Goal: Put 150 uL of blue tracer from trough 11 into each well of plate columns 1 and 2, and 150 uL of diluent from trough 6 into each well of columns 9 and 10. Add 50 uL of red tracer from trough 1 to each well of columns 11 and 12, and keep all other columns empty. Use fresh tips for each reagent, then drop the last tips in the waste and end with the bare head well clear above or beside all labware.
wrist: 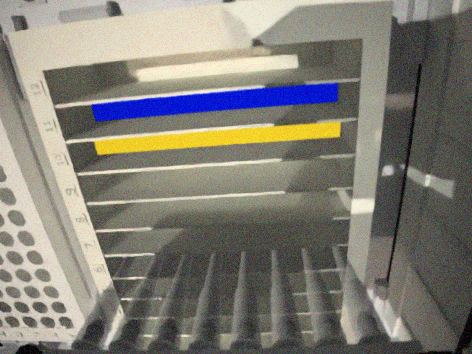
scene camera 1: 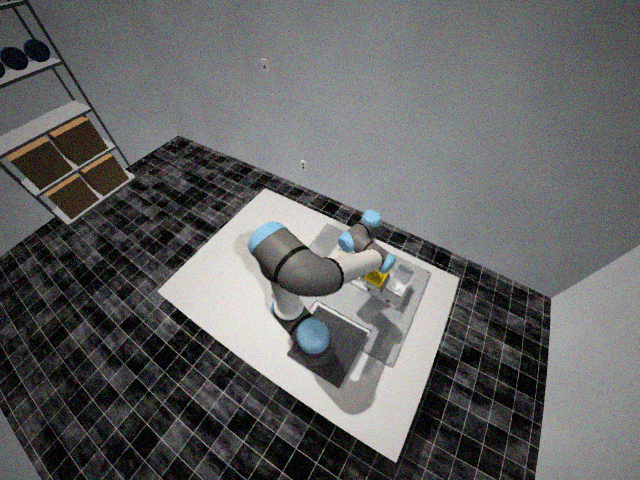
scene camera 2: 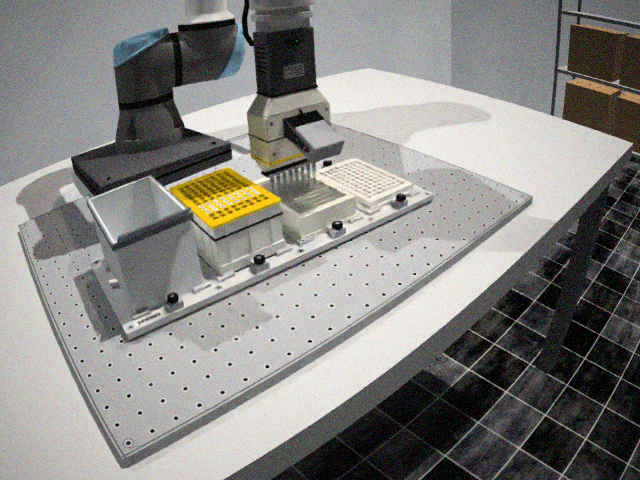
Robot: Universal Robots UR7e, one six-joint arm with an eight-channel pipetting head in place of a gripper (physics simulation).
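My eight-channel head (scene camera 2: 293, 180) (wrist: 243, 260) carries a row of eight clear tips, pointing down into the pale trough reservoir (scene camera 2: 320, 217) (wrist: 372, 150). Their ends are near labels 6 and 7; the exact trough and liquid in them are unclear. In the wrist view a blue strip (wrist: 215, 101) lies in trough 11 and a yellow strip (wrist: 215, 138) in trough 10. Trough 1 is hidden by the tips. The white well plate (scene camera 2: 387, 196) (wrist: 47, 257) is beside the reservoir; no coloured liquid is discernible in it. The yellow tip rack (scene camera 2: 248, 210) (scene camera 1: 376, 277) has dark and pale holes.
An open grey waste bin (scene camera 2: 149, 273) stands at the left end of the labware row, beside the tip rack. Black-knobbed clamps (scene camera 2: 337, 226) line the carrier's front. The row stands on a perforated board (scene camera 2: 289, 320). The arm (scene camera 1: 310, 271) reaches over the table.
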